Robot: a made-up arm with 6 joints. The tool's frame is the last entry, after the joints. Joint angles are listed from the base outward. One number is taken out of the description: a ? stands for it. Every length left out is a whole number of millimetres.
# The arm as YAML. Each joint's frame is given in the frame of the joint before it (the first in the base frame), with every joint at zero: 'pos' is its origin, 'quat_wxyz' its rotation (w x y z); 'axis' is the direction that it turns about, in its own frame. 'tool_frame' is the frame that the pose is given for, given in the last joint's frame.
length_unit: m
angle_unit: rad
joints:
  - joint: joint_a
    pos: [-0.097, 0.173, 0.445]
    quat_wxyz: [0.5, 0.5, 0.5, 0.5]
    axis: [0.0, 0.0, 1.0]
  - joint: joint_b
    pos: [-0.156, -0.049, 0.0]
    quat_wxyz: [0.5, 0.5, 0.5, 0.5]
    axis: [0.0, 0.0, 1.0]
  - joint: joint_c
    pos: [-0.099, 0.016, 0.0]
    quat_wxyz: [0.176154, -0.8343, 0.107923, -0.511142]
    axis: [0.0, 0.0, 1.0]
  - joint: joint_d
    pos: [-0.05, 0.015, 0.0]
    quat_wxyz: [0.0, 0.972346, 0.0, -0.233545]
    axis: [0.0, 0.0, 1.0]
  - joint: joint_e
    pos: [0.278, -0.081, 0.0]
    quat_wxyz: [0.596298, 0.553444, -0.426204, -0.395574]
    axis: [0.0, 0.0, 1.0]
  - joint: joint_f
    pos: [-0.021, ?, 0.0]
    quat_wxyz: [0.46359, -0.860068, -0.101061, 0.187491]
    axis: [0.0, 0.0, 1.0]
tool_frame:
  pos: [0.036, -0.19, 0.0]
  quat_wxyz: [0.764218, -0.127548, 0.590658, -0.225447]
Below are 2 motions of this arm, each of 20 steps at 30 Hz.
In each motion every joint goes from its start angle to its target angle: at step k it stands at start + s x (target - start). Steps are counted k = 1, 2, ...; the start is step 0. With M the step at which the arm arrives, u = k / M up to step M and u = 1 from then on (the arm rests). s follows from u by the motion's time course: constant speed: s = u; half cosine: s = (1 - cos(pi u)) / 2; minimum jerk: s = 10 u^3 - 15 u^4 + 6 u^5.
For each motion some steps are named. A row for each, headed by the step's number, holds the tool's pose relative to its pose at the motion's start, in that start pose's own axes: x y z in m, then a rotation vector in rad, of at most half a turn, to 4 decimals.
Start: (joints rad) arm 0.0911 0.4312 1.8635 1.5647 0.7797 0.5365
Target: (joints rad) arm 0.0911 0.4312 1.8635 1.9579 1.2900 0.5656
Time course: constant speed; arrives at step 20
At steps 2, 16, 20:
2: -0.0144 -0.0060 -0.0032 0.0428 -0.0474 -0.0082
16: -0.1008 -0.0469 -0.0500 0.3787 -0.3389 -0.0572
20: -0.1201 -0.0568 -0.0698 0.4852 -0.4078 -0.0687

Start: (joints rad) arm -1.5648 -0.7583 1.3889 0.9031 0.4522 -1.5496
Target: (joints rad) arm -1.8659 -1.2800 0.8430 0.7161 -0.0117 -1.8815
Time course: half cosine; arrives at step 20
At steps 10, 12, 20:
10: -0.0416 -0.0128 0.0309 0.1578 0.1893 -0.2892
12: -0.0545 -0.0168 0.0419 0.2045 0.2419 -0.3668
20: -0.0835 -0.0274 0.0674 0.3030 0.3462 -0.5210

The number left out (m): 0.048
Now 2 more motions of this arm.
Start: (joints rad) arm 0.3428 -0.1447 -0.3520 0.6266 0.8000 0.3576
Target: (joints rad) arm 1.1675 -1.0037 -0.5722 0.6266 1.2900 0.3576
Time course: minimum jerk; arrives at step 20
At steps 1, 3, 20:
1: -0.0003 0.0002 0.0002 -0.0005 -0.0013 -0.0003
3: -0.0076 0.0045 0.0044 -0.0109 -0.0292 -0.0058
20: -0.2185 0.1148 -0.0324 -0.2006 -1.1107 0.3297

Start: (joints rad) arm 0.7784 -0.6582 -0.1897 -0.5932 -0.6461 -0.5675
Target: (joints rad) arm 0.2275 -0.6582 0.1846 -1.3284 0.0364 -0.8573
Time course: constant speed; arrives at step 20
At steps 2, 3, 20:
2: 0.0371 -0.0120 -0.0058 0.1398 0.1169 -0.0093
3: 0.0548 -0.0168 -0.0105 0.2083 0.1757 -0.0190
20: 0.2535 0.0234 -0.1544 1.1271 1.0879 -0.7146

